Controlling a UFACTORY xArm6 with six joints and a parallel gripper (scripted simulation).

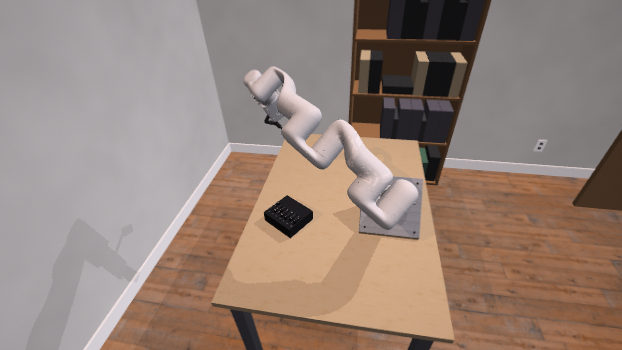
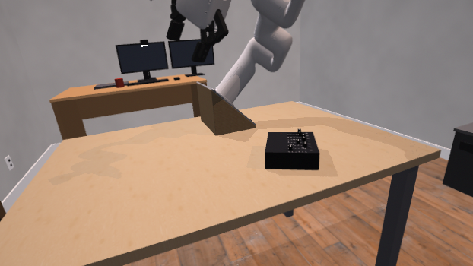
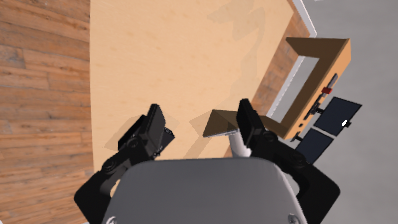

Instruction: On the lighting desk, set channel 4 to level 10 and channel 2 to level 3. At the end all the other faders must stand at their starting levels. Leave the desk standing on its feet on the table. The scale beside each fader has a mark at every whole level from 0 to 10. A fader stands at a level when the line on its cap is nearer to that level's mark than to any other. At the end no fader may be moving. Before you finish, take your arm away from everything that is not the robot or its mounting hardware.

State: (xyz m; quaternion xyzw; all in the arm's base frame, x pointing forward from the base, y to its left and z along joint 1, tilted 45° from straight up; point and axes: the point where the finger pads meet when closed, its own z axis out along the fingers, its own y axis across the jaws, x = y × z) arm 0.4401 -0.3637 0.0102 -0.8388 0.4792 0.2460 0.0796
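The channel 2 cap is 30 mm ahead of my hand, 290 mm to the left of it and 280 mm below it. Round my hand: channel 3 cap (10 mm ahead, 290 mm to the left, 280 mm below); channel 4 cap (320 mm to the left, 280 mm below); channel 1 cap (30 mm ahead, 250 mm to the left, 280 mm below).
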